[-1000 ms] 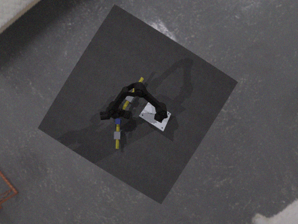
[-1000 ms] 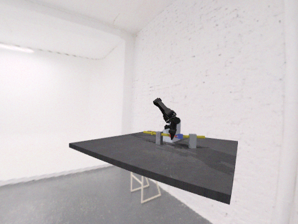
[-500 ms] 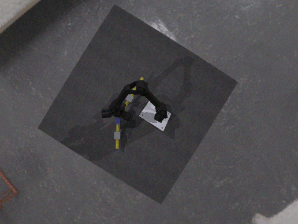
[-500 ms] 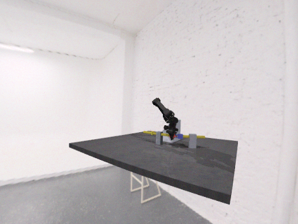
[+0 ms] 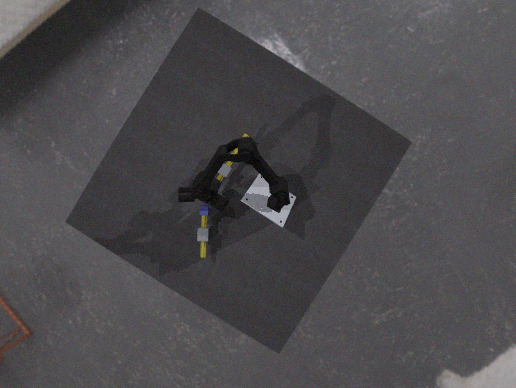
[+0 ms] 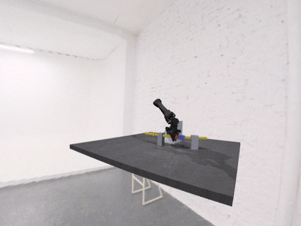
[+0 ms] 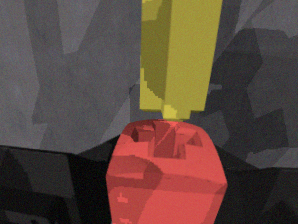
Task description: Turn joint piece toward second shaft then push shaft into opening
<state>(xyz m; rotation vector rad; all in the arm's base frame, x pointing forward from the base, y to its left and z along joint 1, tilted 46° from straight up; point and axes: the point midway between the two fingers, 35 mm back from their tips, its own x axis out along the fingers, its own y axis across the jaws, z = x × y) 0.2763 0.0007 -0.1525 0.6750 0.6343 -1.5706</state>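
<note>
Right now my gripper tip is 4 cm below the red square joint piece.
</note>
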